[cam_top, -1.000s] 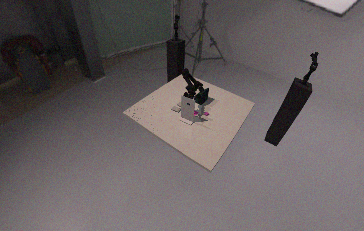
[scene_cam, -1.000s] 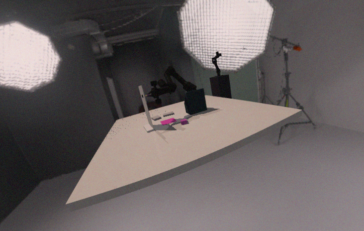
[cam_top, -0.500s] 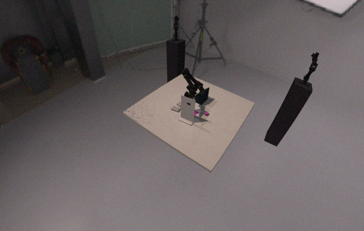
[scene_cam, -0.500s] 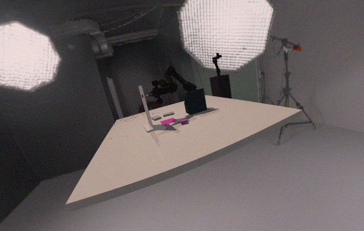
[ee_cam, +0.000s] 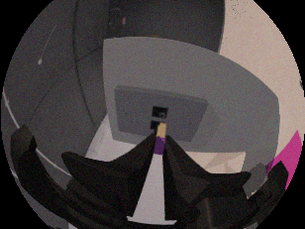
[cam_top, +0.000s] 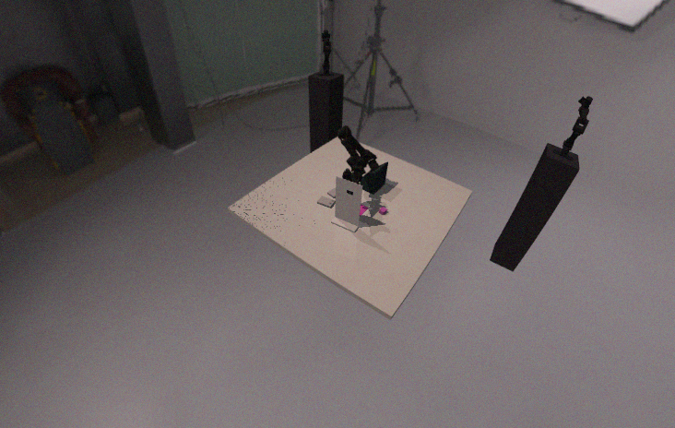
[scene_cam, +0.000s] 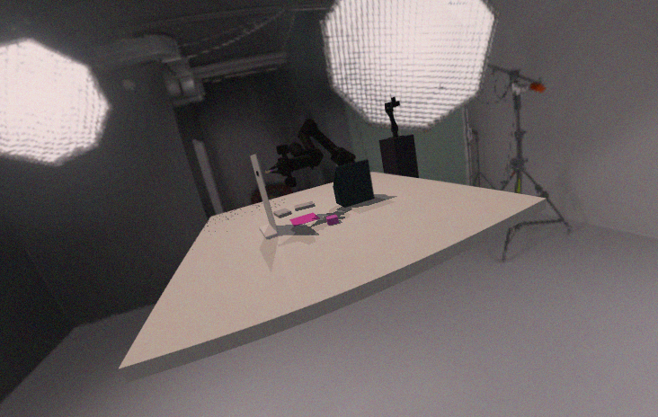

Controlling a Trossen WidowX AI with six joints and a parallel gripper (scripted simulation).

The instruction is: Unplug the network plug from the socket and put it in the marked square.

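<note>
The magenta marked square lies 25 cm below my gripper tip, 10 cm behind it and 2 cm to the right of it. From my gripper tip the other things lie so: upright panel (10 cm below, 6 cm ahead, 1 cm to the left); network plug (right at my gripper tip).
</note>
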